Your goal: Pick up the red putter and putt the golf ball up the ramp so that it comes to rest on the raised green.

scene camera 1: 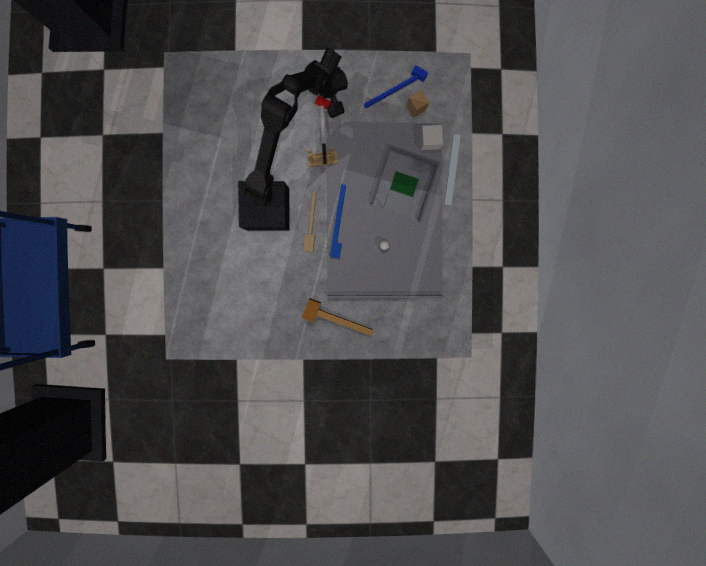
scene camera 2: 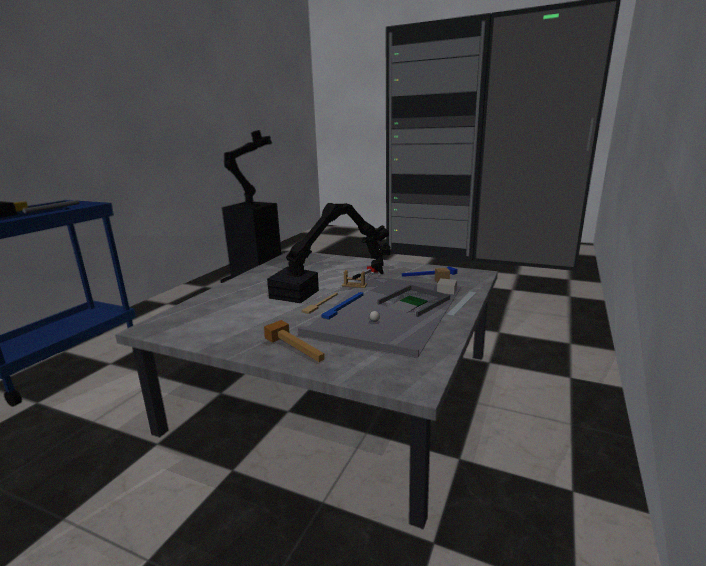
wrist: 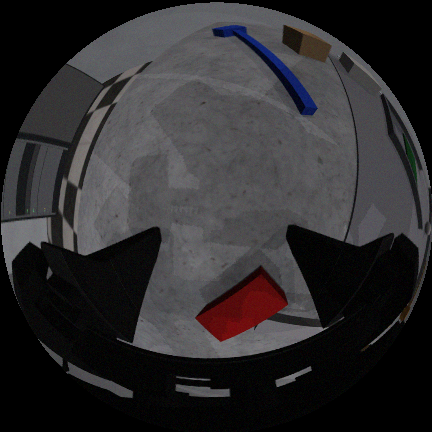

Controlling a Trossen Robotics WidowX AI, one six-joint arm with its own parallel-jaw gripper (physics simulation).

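Frame: origin at the arm's base, x up, y left, z back, level; metres.
Where they show: gripper, fingertip midpoint: (scene camera 1: 335, 96) (scene camera 2: 382, 269) (wrist: 225, 232); arm's base, origin of the base link: (scene camera 1: 262, 197) (scene camera 2: 296, 273).
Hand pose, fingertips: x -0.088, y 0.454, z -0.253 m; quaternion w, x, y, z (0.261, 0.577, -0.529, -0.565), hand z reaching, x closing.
Each offset is from my fingertips to the centre of the thing. "*": to the spot under its first point. Level surfaces: height alone.
The red putter {dy -0.150, dx +0.023, dz +0.034 m} (scene camera 1: 322, 102) (scene camera 2: 371, 269) (wrist: 242, 305) has a red block head and a thin pale shaft; its dark handle end lies across a small wooden stand (scene camera 1: 315, 160) (scene camera 2: 354, 285). My gripper (scene camera 1: 328, 103) (scene camera 2: 377, 269) (wrist: 225, 232) is open around the head end. In the wrist view the red head shows between the spread fingers, low in the picture and nearer the right finger, with no finger closed on it. The white golf ball {dy -0.604, dx +0.014, dz -0.228 m} (scene camera 1: 384, 244) (scene camera 2: 374, 316) rests on the grey board {dx -0.007 m} (scene camera 1: 359, 274) (scene camera 2: 359, 334). The green {dy -0.348, dx -0.004, dz -0.302 m} (scene camera 1: 404, 183) (scene camera 2: 413, 300) (wrist: 410, 157) has low grey walls around it.
A blue mallet {dy +0.054, dx +0.000, dz -0.245 m} (scene camera 1: 391, 91) (scene camera 2: 427, 272) (wrist: 277, 67), a brown block {dy -0.022, dx +0.020, dz -0.339 m} (scene camera 1: 417, 103) (scene camera 2: 441, 275) (wrist: 307, 44) and a white block {dy -0.156, dx +0.015, dz -0.401 m} (scene camera 1: 431, 136) (scene camera 2: 446, 286) lie beyond the green. A blue stick {dy -0.515, dx +0.000, dz -0.044 m} (scene camera 1: 338, 218), a wooden paddle {* dy -0.607, dx -0.001, dz +0.079 m} (scene camera 1: 309, 242) and an orange mallet {dy -0.921, dx +0.010, dz -0.056 m} (scene camera 1: 344, 322) (scene camera 2: 300, 344) also lie there.
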